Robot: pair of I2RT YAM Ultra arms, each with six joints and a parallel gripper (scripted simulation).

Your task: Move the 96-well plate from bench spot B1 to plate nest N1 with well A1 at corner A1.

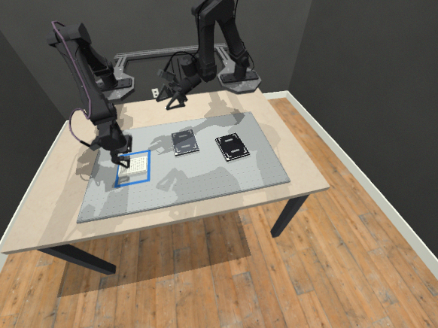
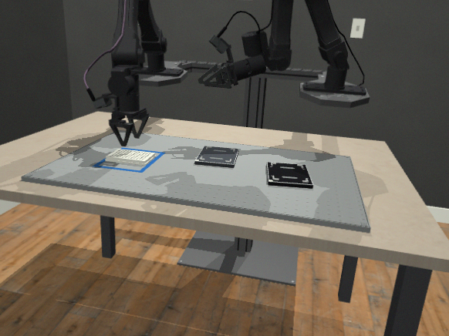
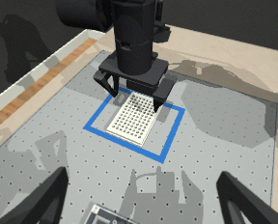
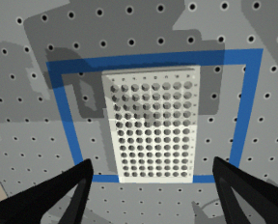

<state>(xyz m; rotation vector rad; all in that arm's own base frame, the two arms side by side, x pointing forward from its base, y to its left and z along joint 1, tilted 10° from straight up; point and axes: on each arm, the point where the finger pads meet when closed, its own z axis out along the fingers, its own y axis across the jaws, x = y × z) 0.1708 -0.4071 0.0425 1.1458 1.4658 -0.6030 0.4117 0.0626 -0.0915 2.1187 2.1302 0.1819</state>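
Right now my right hand is 60 mm above the white 96-well plate. Round my right hand: black plate nest 470 mm to the left, 80 mm behind, 60 mm below.
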